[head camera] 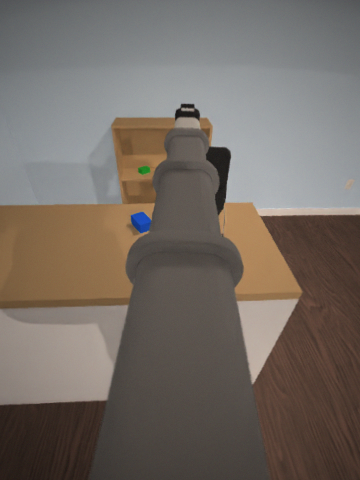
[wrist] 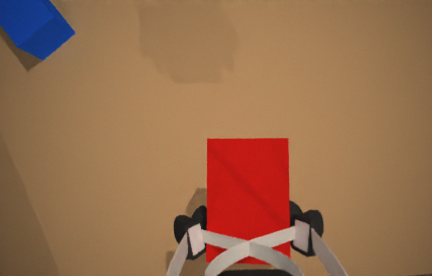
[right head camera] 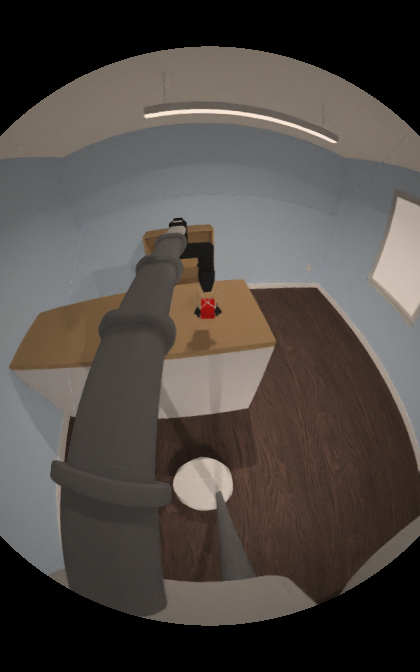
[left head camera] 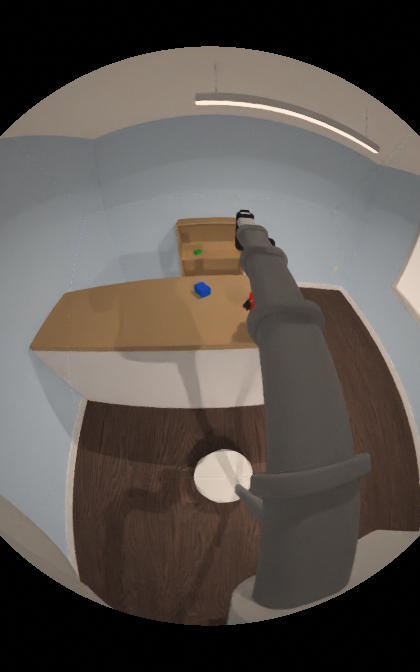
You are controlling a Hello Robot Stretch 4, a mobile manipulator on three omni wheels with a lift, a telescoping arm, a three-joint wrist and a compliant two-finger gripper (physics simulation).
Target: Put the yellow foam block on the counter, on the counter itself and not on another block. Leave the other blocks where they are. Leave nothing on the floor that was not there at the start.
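Frame: origin at the robot's base, x left, y up, z ahead, level; centimetres.
Seen in the pictures: gripper, fingertip midpoint: (wrist: 246,220).
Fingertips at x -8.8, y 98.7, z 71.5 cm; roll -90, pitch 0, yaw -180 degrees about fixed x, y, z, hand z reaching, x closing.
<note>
Offsets run from my fingertips to a thing's middle. Level surfaces: height alone.
The yellow foam block does not show in any view. My gripper (right head camera: 208,311) (wrist: 246,220) points down and is shut on a red block @(dz +2.5, dx -0.2, dy +2.5 cm) (left head camera: 252,301) (right head camera: 208,306) (wrist: 248,185), one finger on each side. It holds the block above the right part of the wooden counter @(dy -10.4 cm) (head camera: 65,250) (left head camera: 125,320) (right head camera: 245,320) (wrist: 350,100); their shadow falls on the top, apart from the block. A blue block @(dz +26.4, dx +27.2, dy -8.2 cm) (head camera: 141,222) (left head camera: 202,289) (wrist: 37,27) lies on the counter, left of the gripper. In the head camera view the arm hides the gripper.
A green block @(dz +154.1, dx +46.7, dy -38.0 cm) (head camera: 144,170) (left head camera: 197,252) sits on a shelf of the wooden bookcase (head camera: 150,122) (left head camera: 205,221) (right head camera: 200,228) behind the counter. A white round disc (left head camera: 212,475) (right head camera: 192,487) is low down in front of the counter. The extended arm (head camera: 180,350) reaches over the counter.
</note>
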